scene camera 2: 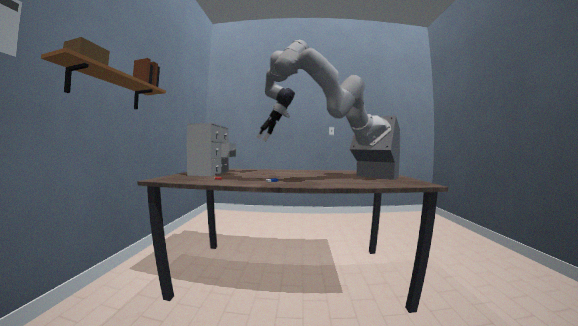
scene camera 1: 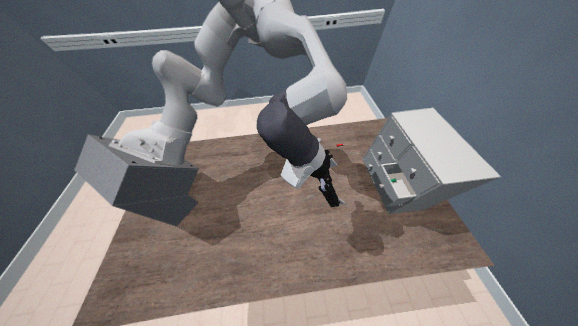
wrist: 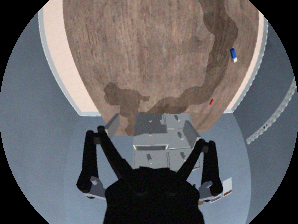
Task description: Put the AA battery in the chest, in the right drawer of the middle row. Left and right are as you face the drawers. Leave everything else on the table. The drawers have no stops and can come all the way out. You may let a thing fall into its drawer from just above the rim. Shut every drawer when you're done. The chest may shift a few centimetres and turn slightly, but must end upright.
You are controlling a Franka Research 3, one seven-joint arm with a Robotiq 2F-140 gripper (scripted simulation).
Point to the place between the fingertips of my gripper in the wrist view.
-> At 152,122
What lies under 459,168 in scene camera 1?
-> A grey chest.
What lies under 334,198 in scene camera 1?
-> My gripper.
